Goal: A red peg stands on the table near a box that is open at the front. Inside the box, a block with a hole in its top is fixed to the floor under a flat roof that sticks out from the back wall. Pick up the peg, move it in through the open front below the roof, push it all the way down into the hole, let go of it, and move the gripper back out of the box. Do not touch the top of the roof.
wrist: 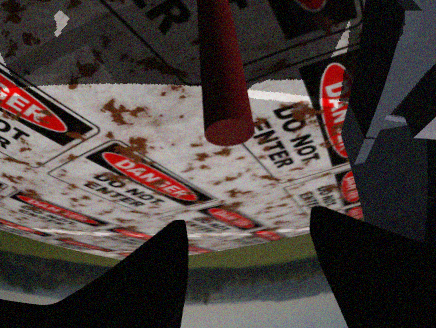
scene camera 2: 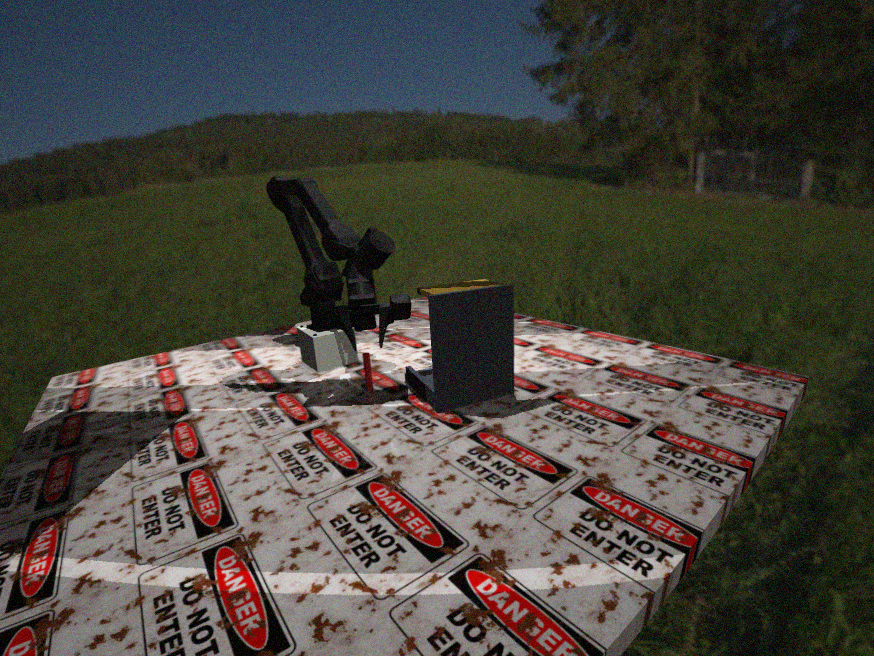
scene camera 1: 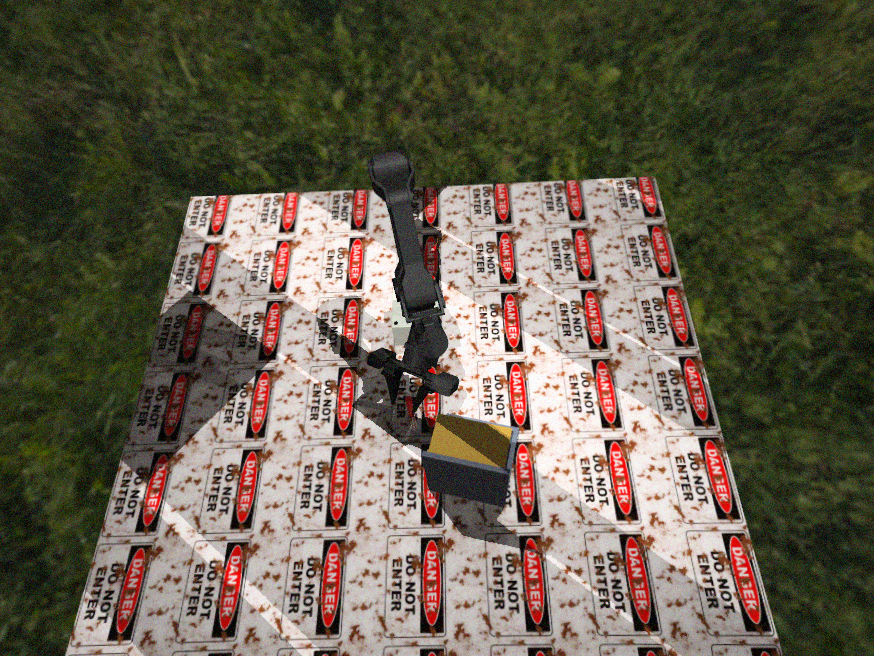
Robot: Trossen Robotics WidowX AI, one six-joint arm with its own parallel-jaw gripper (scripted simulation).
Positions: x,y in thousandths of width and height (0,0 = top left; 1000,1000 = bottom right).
Labels:
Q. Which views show the gripper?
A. The wrist view, scene camera 2 and scene camera 1: all of them.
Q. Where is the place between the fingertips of the gripper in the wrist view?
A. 572,691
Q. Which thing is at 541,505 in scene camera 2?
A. A box wall.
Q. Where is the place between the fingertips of the gripper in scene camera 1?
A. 462,623

